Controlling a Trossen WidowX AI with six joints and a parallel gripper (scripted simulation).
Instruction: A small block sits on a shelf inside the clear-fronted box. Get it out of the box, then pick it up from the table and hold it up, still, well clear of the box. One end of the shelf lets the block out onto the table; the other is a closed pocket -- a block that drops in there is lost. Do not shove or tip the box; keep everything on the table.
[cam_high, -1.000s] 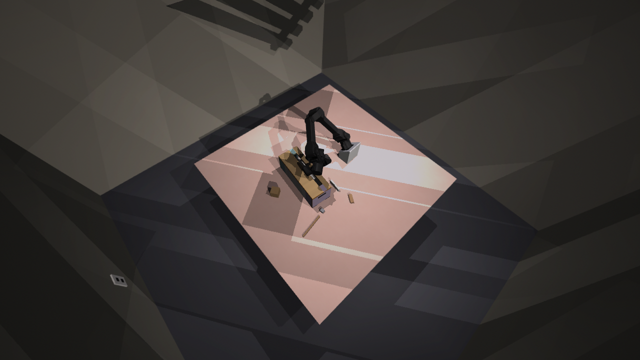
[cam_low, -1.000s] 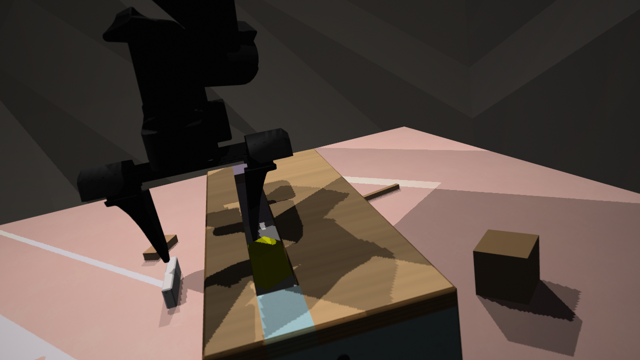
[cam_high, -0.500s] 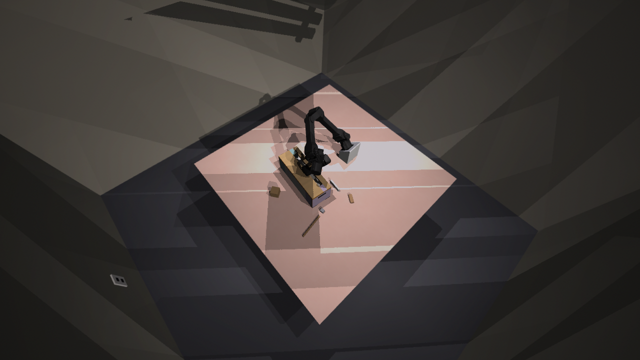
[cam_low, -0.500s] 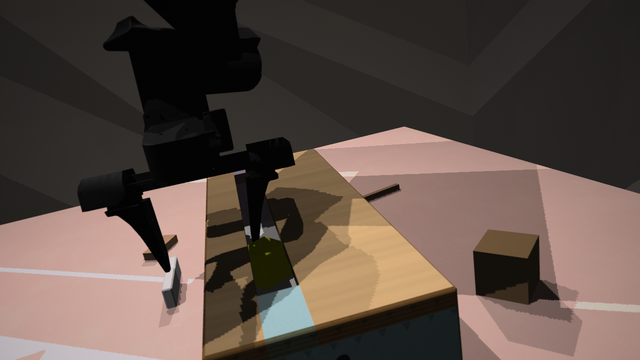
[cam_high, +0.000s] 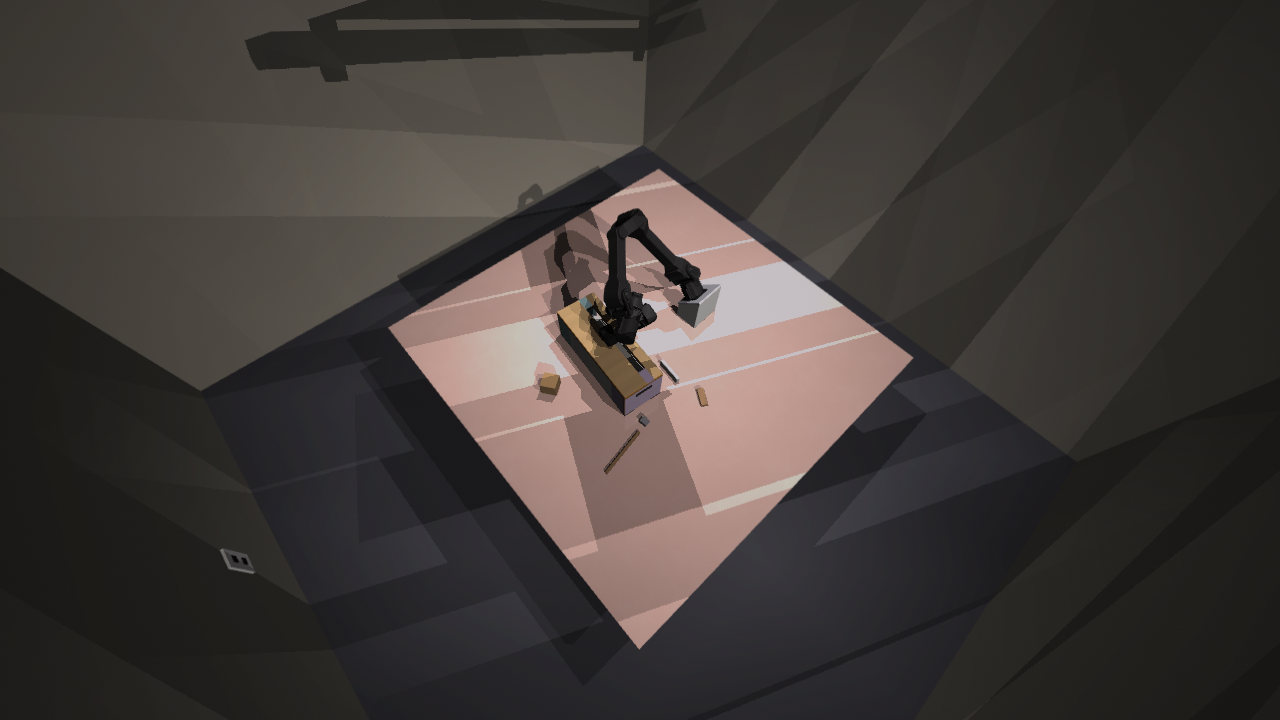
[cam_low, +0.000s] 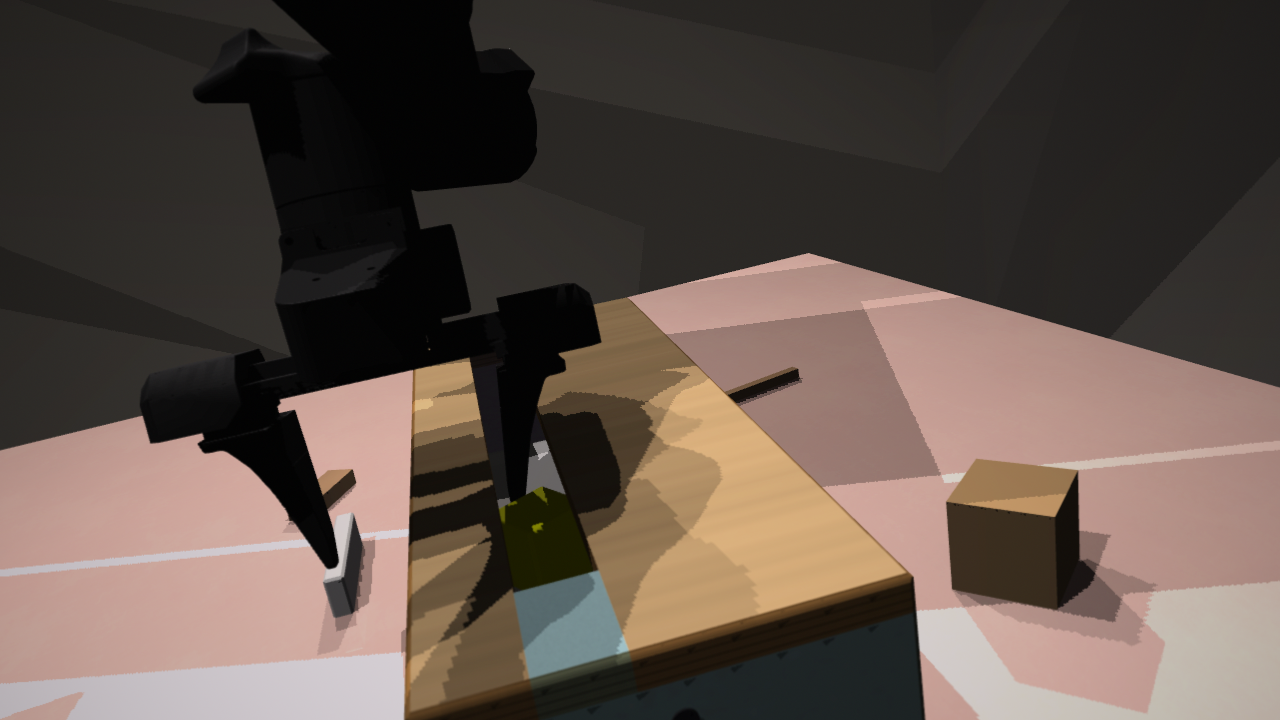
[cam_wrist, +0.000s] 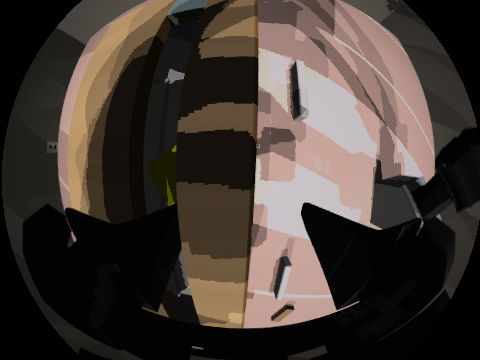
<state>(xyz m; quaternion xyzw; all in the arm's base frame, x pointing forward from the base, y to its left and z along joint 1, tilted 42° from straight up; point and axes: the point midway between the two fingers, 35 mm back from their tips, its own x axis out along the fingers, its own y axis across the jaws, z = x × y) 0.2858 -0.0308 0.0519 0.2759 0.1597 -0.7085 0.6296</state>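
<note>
My gripper tip is now 4 cm short of the yellow block and 3 cm to the left of it. Round my gripper tip: grey piece: 23 cm to the left, 15 cm ahead, 8 cm below; then wooden-topped box: 4 cm ahead, 3 cm below; then brown cube: 27 cm ahead, 7 cm to the right, 6 cm below.
</note>
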